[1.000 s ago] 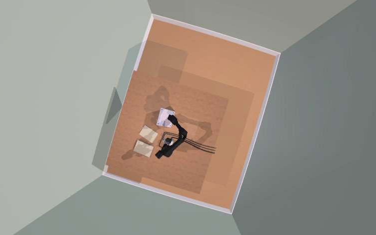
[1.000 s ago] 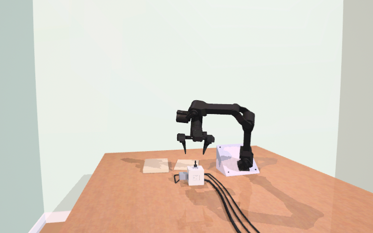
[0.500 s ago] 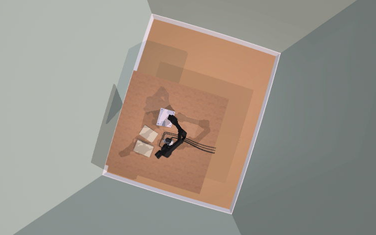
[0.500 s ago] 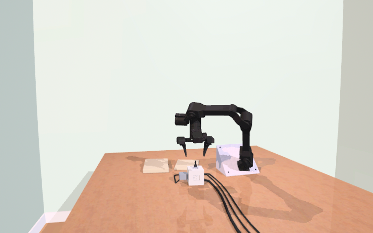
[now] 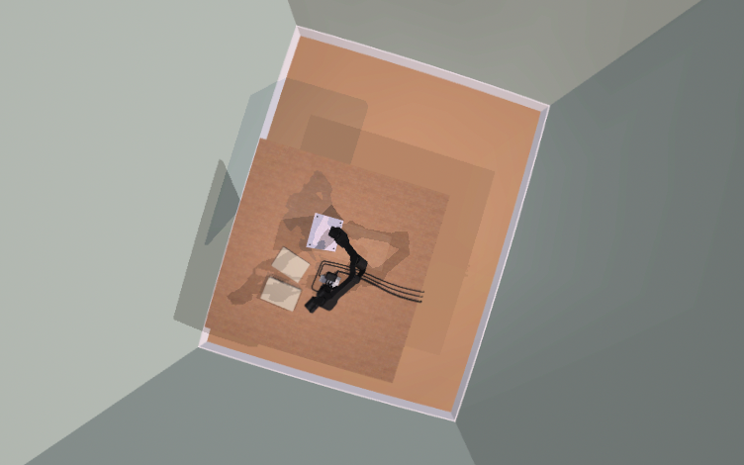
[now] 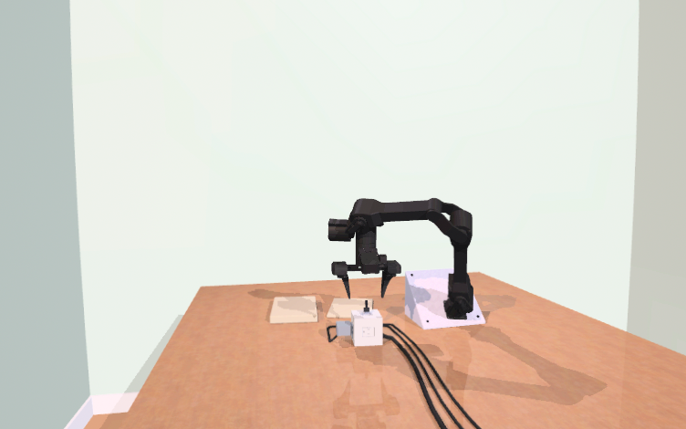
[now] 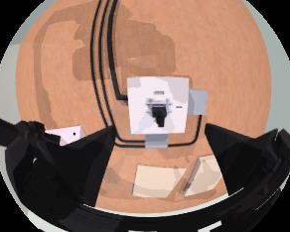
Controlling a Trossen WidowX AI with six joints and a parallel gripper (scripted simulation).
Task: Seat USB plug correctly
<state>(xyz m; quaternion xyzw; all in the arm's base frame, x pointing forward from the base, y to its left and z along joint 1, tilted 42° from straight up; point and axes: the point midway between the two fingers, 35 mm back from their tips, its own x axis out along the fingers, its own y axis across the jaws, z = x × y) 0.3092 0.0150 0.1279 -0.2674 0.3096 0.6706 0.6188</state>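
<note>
My gripper tip is 3 cm above the usb plug and 1 cm to the right of it. Round my gripper tip: usb socket (5 cm below, 1 cm to the left).
</note>
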